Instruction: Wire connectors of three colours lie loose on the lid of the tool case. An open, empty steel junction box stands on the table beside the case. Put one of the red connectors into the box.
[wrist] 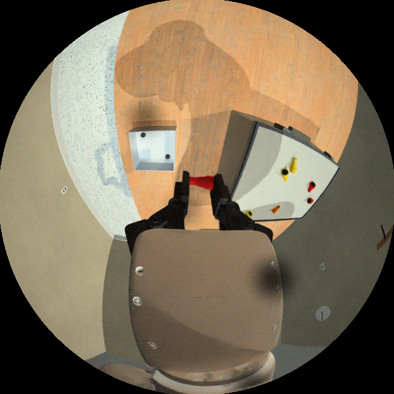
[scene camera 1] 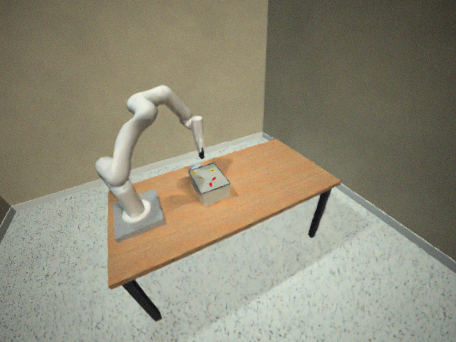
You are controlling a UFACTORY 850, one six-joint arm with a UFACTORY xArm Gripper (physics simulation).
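Observation:
My gripper (scene camera 1: pixel 201 156) (wrist: pixel 200 181) is shut on a red connector (wrist: pixel 202 182), which lies crosswise between the fingertips. It hangs above the table, between the box and the case in the wrist view. The open steel junction box (wrist: pixel 152 148) stands left of the fingers in the wrist view, with two dark round spots inside. In the scene view the box (scene camera 1: pixel 196 166) partly shows behind the case. Two more red connectors (wrist: pixel 312 186) (wrist: pixel 310 200) lie on the lid of the tool case (wrist: pixel 265 190) (scene camera 1: pixel 217 196).
Yellow connectors (wrist: pixel 294 165) (wrist: pixel 285 173) (wrist: pixel 249 213) and an orange connector (wrist: pixel 276 209) also lie on the lid. The wooden table (scene camera 1: pixel 280 175) has its edge close beyond the box. The case stands higher than the box. The arm's base plate (scene camera 1: pixel 150 227) is at the table's left end.

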